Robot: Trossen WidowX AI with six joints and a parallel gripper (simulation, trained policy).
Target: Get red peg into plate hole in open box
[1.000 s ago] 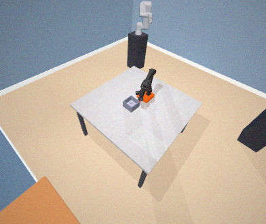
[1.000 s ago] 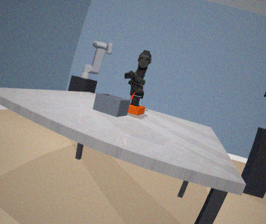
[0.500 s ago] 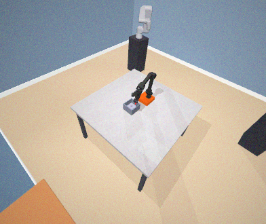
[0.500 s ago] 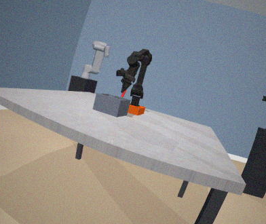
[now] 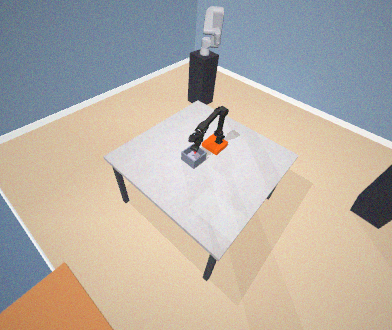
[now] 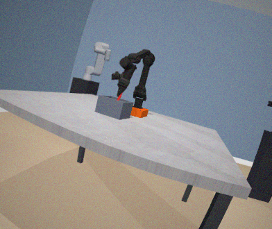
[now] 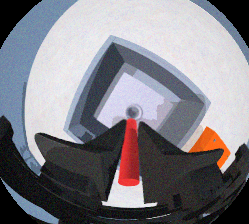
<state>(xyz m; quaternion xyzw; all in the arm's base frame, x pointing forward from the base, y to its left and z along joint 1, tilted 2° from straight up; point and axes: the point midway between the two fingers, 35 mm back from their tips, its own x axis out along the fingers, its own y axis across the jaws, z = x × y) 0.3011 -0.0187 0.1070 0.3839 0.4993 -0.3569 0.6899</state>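
My gripper tip is 10 mm to the right of the red peg, 10 mm below it and 10 mm past it. The rest, counted from my gripper tip: grey box (80 mm below).
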